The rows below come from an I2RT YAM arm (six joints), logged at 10 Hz.
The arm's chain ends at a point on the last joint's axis. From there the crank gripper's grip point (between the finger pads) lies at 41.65 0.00 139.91 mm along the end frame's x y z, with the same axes.
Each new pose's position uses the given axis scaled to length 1; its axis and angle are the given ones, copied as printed.
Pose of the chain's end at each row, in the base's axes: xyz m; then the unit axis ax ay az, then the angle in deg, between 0 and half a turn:
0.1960, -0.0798, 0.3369, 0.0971, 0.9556, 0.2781, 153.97
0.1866, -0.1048, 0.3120, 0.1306, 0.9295, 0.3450, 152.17
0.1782, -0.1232, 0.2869, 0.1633, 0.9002, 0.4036, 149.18
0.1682, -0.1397, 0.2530, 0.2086, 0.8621, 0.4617, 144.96
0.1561, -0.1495, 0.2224, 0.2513, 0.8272, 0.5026, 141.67
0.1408, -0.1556, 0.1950, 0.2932, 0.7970, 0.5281, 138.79
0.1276, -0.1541, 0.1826, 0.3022, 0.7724, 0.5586, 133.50
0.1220, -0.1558, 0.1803, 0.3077, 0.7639, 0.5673, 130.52
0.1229, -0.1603, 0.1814, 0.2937, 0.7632, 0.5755, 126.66
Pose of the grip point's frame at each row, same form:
0.2252, -0.0027, 0.2164, 0.0971, 0.9556, 0.2781, 153.97
0.2237, -0.0126, 0.2051, 0.1306, 0.9295, 0.3450, 152.17
0.2262, -0.0204, 0.1950, 0.1633, 0.9002, 0.4036, 149.18
0.2312, -0.0305, 0.1794, 0.2086, 0.8621, 0.4617, 144.96
0.2314, -0.0391, 0.1637, 0.2513, 0.8272, 0.5026, 141.67
0.2272, -0.0479, 0.1475, 0.2932, 0.7970, 0.5281, 138.79
0.2236, -0.0496, 0.1485, 0.3022, 0.7724, 0.5586, 133.50
0.2230, -0.0544, 0.1515, 0.3077, 0.7639, 0.5673, 130.52
0.2272, -0.0610, 0.1576, 0.2937, 0.7632, 0.5755, 126.66

